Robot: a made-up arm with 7 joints. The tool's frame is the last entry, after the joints. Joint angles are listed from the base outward. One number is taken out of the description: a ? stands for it. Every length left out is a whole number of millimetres.
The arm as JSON. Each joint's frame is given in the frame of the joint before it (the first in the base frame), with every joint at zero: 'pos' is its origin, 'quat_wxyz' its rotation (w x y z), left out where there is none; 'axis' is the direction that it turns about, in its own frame. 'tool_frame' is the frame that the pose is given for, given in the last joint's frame.
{
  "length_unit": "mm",
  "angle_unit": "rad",
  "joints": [
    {
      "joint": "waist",
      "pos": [
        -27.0,
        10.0,
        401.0
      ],
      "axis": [
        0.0,
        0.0,
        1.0
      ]
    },
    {
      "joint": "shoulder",
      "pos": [
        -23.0,
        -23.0,
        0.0
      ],
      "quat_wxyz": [
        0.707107,
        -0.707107,
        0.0,
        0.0
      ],
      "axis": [
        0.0,
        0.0,
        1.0
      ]
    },
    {
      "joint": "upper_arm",
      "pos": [
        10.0,
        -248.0,
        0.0
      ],
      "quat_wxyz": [
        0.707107,
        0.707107,
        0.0,
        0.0
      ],
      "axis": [
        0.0,
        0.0,
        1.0
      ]
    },
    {
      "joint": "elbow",
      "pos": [
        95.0,
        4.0,
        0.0
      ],
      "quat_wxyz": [
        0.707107,
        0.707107,
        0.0,
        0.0
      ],
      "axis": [
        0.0,
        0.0,
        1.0
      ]
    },
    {
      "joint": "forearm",
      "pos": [
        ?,
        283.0,
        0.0
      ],
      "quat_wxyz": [
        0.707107,
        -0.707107,
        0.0,
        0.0
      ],
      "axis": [
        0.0,
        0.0,
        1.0
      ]
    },
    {
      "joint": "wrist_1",
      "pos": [
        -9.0,
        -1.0,
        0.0
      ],
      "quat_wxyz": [
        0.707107,
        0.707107,
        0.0,
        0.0
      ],
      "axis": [
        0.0,
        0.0,
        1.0
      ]
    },
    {
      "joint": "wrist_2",
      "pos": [
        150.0,
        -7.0,
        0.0
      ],
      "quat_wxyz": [
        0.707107,
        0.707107,
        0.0,
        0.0
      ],
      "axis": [
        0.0,
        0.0,
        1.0
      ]
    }
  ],
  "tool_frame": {
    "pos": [
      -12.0,
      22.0,
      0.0
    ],
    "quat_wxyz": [
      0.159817,
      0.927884,
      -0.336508,
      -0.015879
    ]
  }
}
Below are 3 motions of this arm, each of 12 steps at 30 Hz.
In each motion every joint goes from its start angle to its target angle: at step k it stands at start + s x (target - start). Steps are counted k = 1, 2, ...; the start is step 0. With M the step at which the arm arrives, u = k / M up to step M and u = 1 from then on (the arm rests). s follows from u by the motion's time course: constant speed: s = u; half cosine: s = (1 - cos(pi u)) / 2; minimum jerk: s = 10 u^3 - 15 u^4 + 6 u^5.
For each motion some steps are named. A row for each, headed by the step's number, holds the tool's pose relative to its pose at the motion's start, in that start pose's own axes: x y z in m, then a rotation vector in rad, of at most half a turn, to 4 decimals.
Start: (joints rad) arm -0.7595 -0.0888 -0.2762 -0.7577 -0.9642 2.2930 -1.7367
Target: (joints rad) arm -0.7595 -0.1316 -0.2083 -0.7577 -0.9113 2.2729 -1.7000
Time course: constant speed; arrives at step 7
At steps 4, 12:
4: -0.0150 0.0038 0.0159 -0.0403 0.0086 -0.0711
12: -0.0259 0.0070 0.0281 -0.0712 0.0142 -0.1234

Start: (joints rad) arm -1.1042 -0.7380 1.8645 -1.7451 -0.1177 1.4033 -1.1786
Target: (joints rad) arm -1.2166 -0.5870 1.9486 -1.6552 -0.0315 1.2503 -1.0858
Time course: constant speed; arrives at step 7
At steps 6, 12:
6: -0.0275 0.0111 -0.0027 0.0155 -0.2007 -0.0839
12: -0.0322 0.0136 -0.0027 0.0180 -0.2336 -0.0964

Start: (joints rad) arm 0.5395 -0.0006 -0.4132 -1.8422 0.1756 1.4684 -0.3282
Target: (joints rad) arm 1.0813 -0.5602 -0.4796 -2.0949 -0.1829 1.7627 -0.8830
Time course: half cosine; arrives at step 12
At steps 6, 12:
6: 0.0415 0.0878 0.0903 -0.3079 -0.1484 0.5102
12: 0.0508 0.1806 0.1586 -0.6004 -0.3075 1.0336

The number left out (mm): -48.0
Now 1 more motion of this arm.
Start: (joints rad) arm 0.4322 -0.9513 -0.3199 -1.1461 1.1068 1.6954 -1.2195
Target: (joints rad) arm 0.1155 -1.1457 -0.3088 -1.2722 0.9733 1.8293 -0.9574
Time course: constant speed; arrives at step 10
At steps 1, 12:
1: 0.0124 -0.0012 0.0092 -0.0133 0.0445 0.0001
12: 0.1426 0.0094 0.0683 -0.1784 0.4108 0.0150

